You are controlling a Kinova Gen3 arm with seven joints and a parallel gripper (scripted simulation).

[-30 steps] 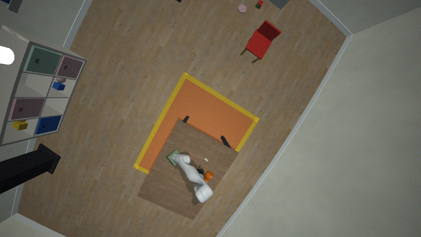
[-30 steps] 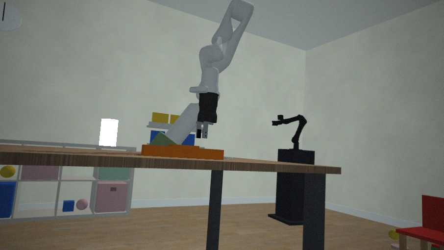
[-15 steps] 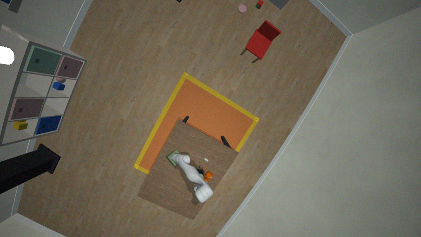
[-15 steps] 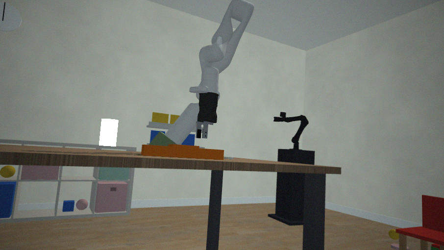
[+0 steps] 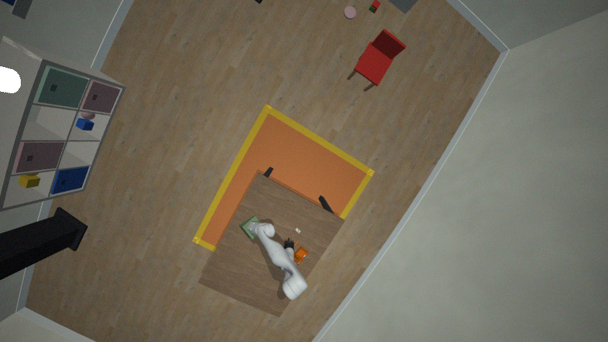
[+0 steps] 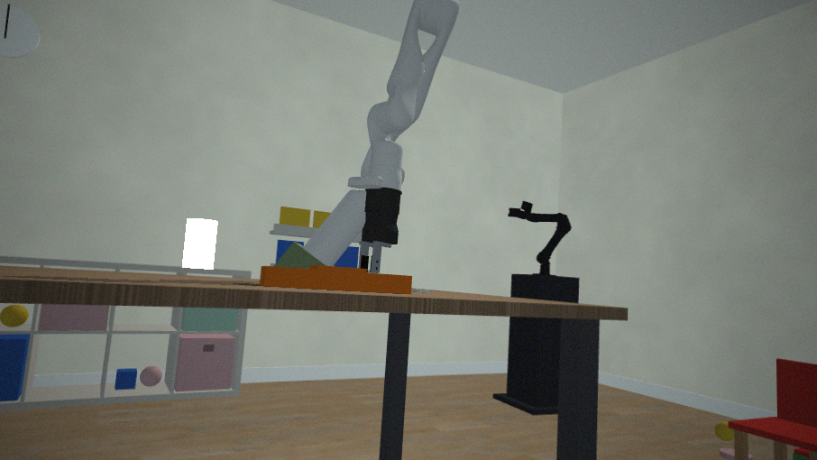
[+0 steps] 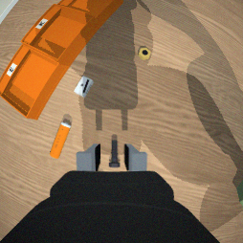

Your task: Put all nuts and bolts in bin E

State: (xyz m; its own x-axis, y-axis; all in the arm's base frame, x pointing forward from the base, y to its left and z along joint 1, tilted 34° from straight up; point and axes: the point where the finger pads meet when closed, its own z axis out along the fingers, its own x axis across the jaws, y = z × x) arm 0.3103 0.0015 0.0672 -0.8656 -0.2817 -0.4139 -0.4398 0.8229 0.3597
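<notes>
The dark bolt lies 50 mm below my hand, 10 mm to the left of it and 10 mm behind it. From my hand the other things lie so: white domino 120 mm to the left, 50 mm below, 10 mm ahead; then orange marker 70 mm ahead, 50 mm below, 20 mm to the left; then white sharpener-like piece 80 mm ahead, 60 mm to the right, 40 mm below.
</notes>
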